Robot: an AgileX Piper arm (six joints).
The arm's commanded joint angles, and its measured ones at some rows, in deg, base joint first. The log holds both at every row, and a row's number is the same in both.
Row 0, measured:
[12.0 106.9 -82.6 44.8 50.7 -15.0]
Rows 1 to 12, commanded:
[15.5 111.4 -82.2 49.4 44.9 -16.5]
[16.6 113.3 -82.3 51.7 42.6 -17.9]
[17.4 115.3 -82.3 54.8 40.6 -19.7]
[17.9 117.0 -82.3 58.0 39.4 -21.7]
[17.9 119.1 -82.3 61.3 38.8 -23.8]
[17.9 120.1 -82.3 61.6 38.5 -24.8]
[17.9 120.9 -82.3 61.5 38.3 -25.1]
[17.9 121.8 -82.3 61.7 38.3 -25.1]
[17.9 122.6 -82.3 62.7 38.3 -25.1]
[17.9 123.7 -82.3 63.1 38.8 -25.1]
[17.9 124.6 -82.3 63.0 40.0 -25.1]
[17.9 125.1 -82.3 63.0 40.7 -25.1]
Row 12, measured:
[17.8 124.3 -82.4 62.1 39.1 -24.3]
